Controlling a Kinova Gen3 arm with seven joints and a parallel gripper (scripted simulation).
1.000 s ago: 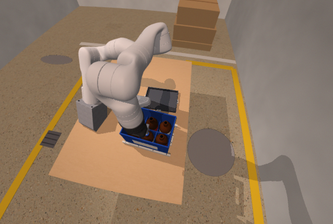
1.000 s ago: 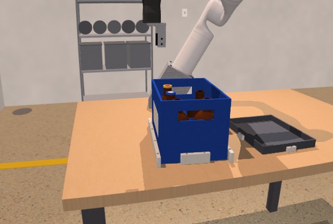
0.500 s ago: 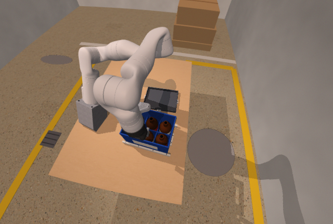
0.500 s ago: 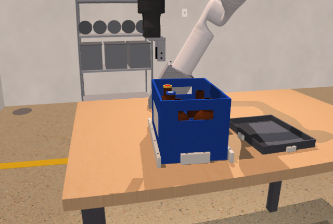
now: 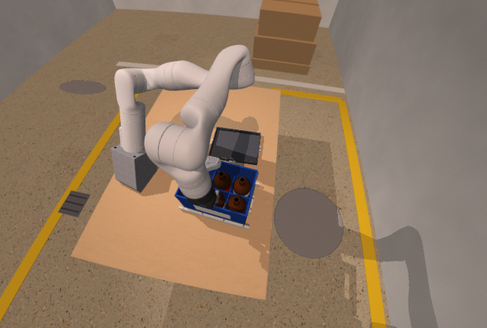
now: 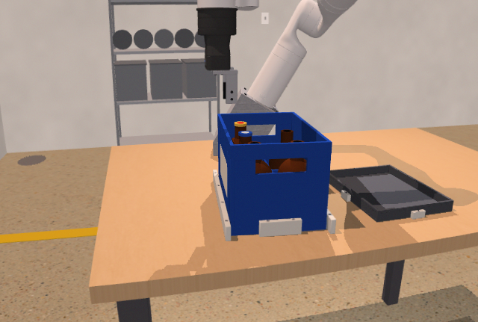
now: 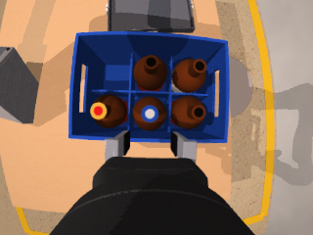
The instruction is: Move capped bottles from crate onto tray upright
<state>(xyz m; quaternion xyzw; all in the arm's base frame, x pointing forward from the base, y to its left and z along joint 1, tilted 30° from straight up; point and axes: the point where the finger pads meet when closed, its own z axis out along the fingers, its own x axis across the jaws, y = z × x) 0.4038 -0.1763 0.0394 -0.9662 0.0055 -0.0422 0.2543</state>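
Right now my hand is 16 cm above the blue crate and 8 cm to the right of it. Also, from my hand: dark tray 36 cm to the left, 23 cm below, 2 cm behind.
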